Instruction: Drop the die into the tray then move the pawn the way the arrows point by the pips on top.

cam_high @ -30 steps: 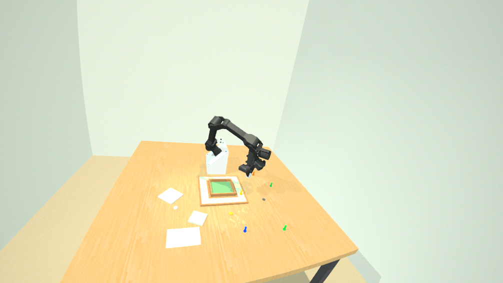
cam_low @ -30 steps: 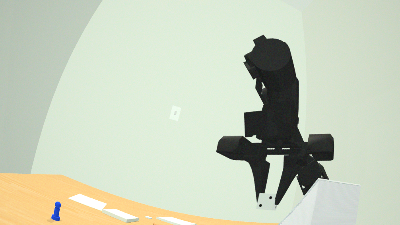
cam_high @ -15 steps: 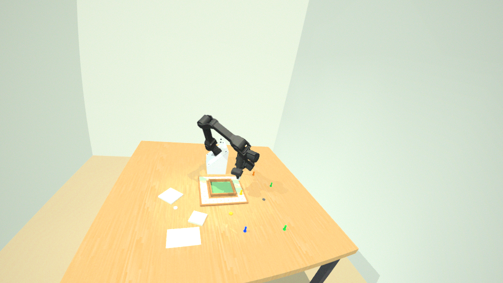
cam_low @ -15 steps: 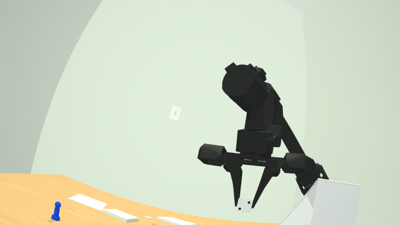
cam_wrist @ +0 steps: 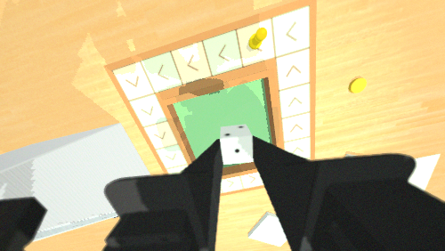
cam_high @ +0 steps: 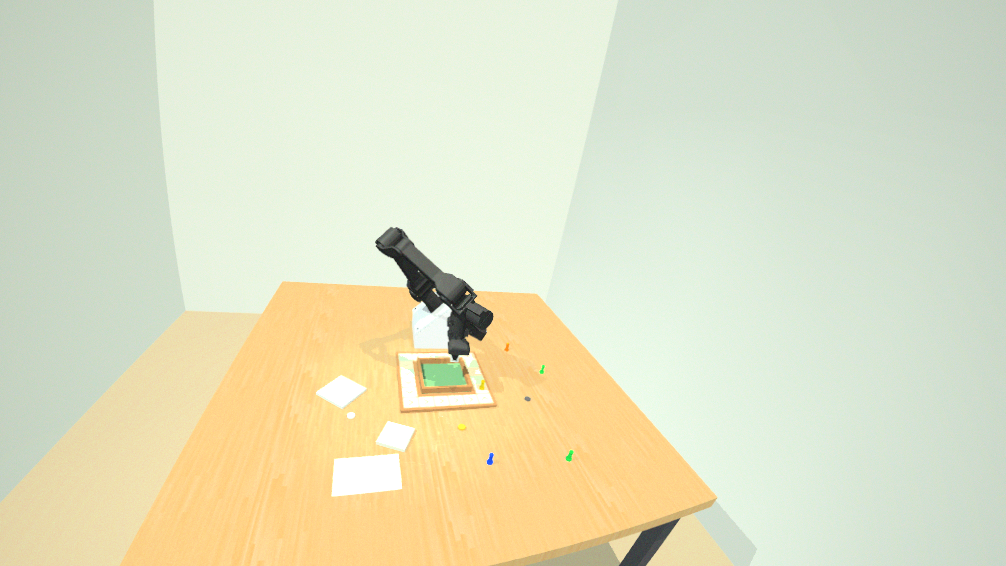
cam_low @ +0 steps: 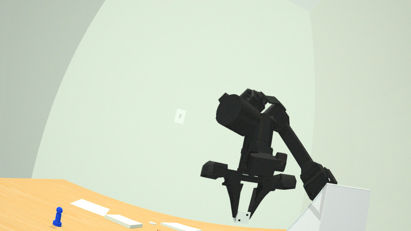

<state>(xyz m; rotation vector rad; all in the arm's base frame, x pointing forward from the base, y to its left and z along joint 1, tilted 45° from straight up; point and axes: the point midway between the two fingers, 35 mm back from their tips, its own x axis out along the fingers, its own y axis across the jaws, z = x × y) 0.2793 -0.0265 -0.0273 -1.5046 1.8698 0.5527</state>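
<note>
Right now the yellow pawn is 80 mm to the left of my gripper tip, 70 mm below it and 60 mm ahead of it. Round my gripper tip: green dice tray: 90 mm below, 20 mm to the right, 10 mm behind; then orange pawn: 270 mm to the left, 150 mm behind, 80 mm below; then white die: right at my gripper tip.
</note>
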